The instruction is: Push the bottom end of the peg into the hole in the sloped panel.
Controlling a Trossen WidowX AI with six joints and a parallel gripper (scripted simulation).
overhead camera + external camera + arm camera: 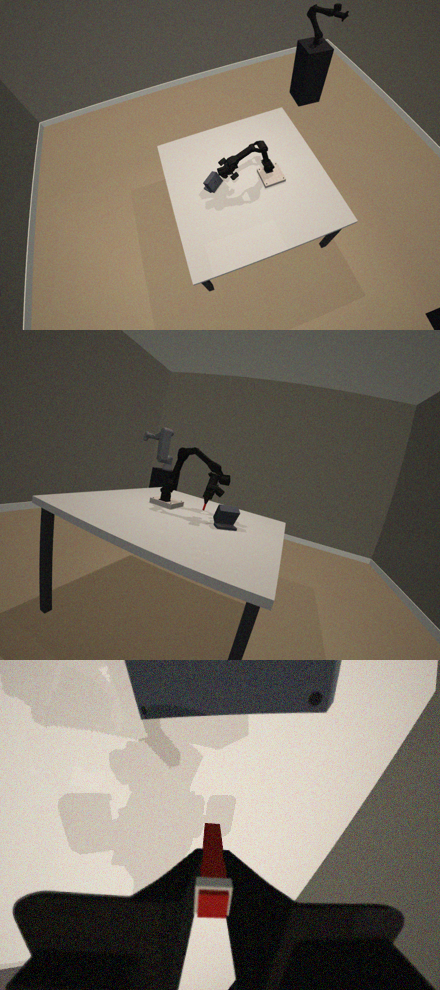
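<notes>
The sloped panel is 13 cm ahead of my gripper tip, 6 cm to the left of it and 4 cm below it. Also, from my gripper tip: red square-sided peg 1 cm to the left, 1 cm above.
</notes>
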